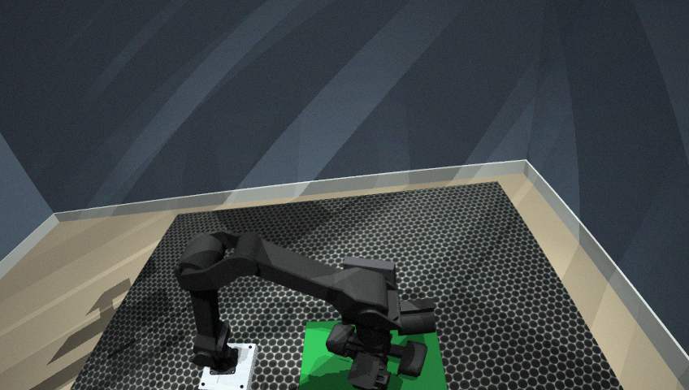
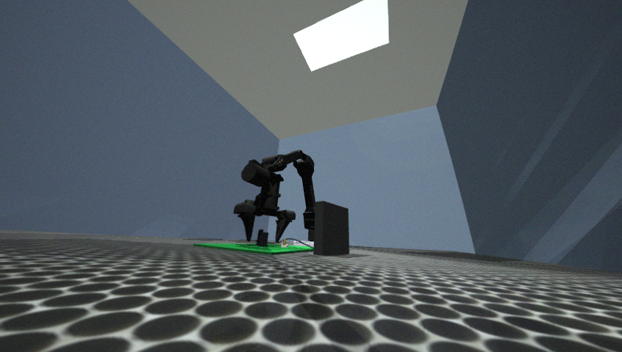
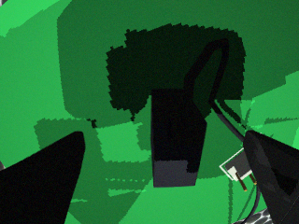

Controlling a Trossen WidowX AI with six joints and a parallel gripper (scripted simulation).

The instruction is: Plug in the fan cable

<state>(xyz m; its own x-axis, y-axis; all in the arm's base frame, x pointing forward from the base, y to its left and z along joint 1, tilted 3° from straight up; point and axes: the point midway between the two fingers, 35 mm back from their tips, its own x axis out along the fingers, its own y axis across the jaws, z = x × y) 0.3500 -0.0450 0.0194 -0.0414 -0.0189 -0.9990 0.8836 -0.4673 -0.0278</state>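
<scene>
My gripper tip is 1 cm to the left of the fan cable plug and 1 cm below it. Round my gripper tip: black fan 20 cm to the left, 4 cm above, 1 cm ahead; green board 3 cm below, 2 cm behind, 1 cm to the left.
</scene>
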